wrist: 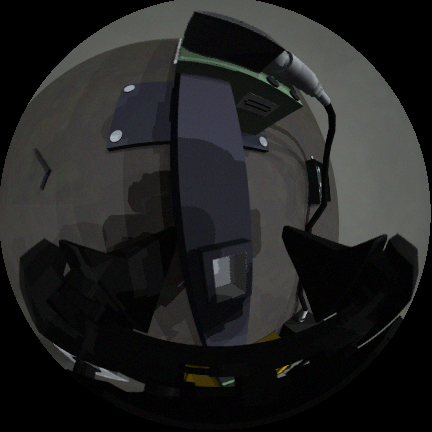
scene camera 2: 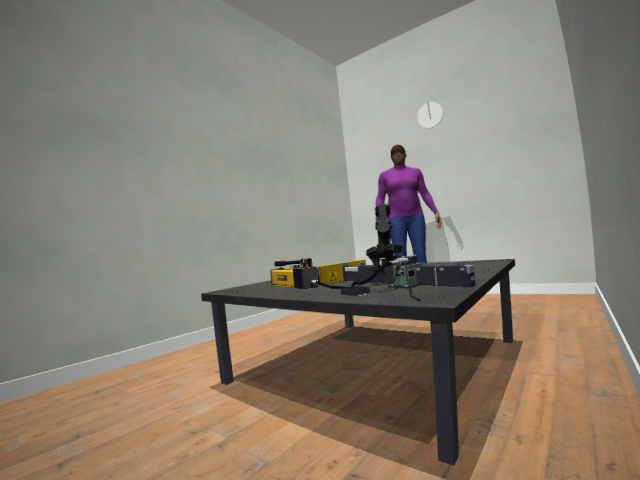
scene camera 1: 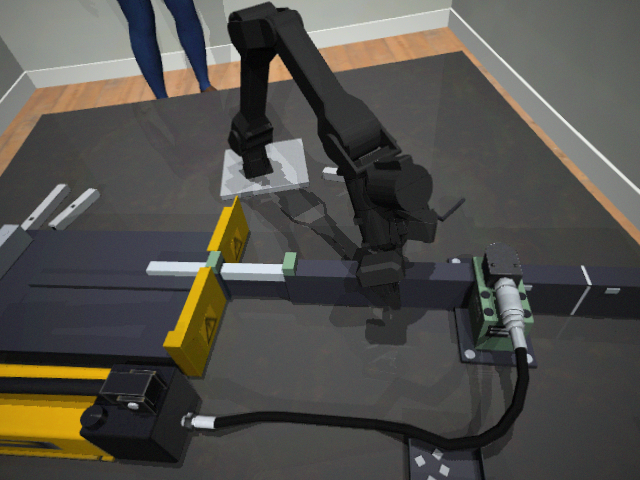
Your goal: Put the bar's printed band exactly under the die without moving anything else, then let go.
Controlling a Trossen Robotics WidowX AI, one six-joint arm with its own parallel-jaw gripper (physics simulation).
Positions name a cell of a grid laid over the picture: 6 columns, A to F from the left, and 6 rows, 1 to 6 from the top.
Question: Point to a yellow and black unit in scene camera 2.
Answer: C4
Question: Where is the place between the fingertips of my gripper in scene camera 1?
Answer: D4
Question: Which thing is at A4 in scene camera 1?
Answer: A die block.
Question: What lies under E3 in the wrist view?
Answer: A black cable.
